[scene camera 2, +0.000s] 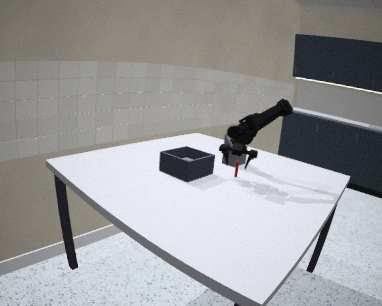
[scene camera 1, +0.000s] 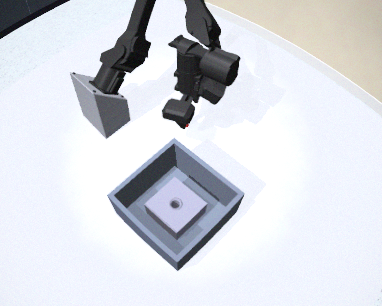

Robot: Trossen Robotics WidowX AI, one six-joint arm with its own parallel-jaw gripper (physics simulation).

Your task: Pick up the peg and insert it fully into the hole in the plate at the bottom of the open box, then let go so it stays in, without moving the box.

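Places are measured from the arm's base along level axes (x down, y ahead, z right), in metres.
Pixels of known places: gripper, fingertip midpoint: (scene camera 2: 235,167); arm's base, origin of the base link: (scene camera 1: 103,88).
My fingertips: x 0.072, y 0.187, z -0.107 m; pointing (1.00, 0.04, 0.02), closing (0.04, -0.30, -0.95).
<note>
Ahead of a thing's pixels: the offset from my fingertips to its top centre. "spot": to the spot under its first point. Level surfaces: height alone.
The red peg @(dx -0.030, dy -0.010, dz -0.001 m) (scene camera 1: 187,125) (scene camera 2: 237,169) stands upright on the table. Its upper part is hidden behind a finger in scene camera 1. My gripper (scene camera 1: 190,118) (scene camera 2: 236,165) is open and empty, pointing down around the upper part of the peg, with a finger on either side in scene camera 2. The exact gap between fingers and peg is too small to tell. The open box @(dx -0.048, dy +0.122, dz +0.207 m) (scene camera 1: 143,232) (scene camera 2: 187,170) stands apart from the peg. The pale square plate @(dx -0.011, dy +0.122, dz +0.207 m) (scene camera 1: 172,217) lies at its bottom, with the round hole @(spot: dx +0.008, dy +0.118, dz +0.199 m) (scene camera 1: 176,203) in the middle of its top.
The grey wedge-shaped arm base (scene camera 1: 107,114) (scene camera 2: 227,157) stands behind the box and peg in scene camera 2. The box walls rise above the plate on all four sides. The white table @(dx +0.050 m) (scene camera 1: 65,240) (scene camera 2: 165,205) carries the box, peg and arm base.
</note>
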